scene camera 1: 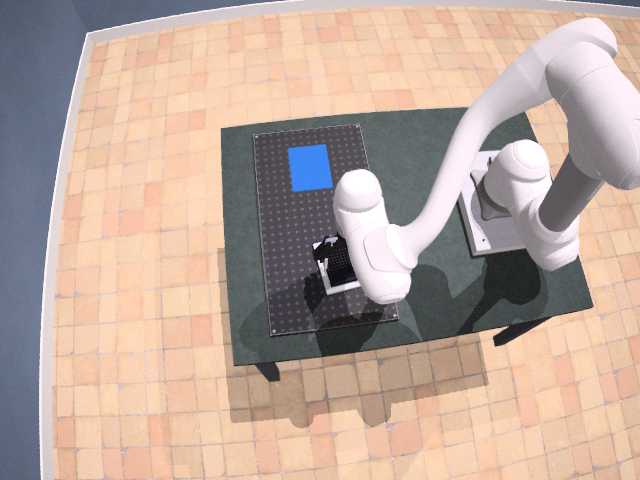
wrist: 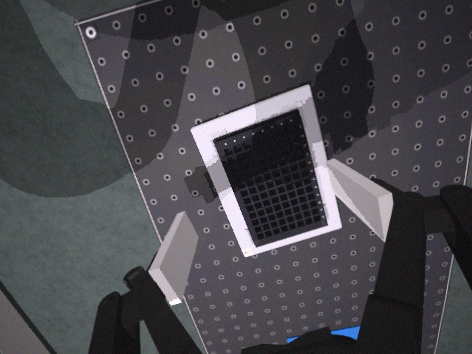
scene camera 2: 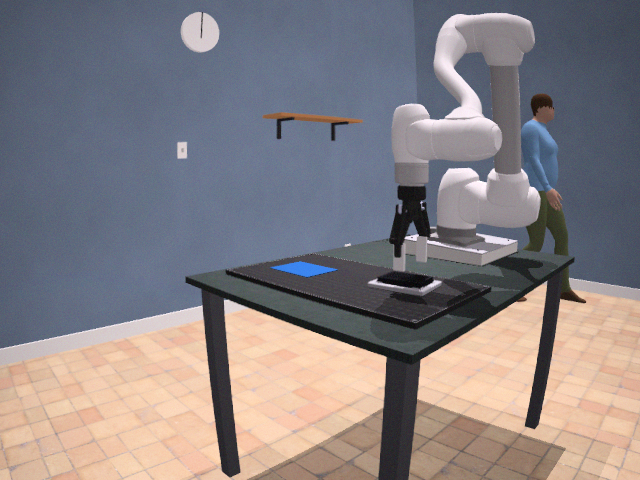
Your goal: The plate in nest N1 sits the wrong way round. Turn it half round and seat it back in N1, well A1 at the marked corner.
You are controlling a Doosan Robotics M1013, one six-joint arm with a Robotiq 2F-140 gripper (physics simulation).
Labels:
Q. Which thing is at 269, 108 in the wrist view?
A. A white nest.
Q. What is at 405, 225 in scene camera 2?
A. My gripper.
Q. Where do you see a black well plate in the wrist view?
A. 269, 166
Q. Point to a black well plate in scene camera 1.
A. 339, 269

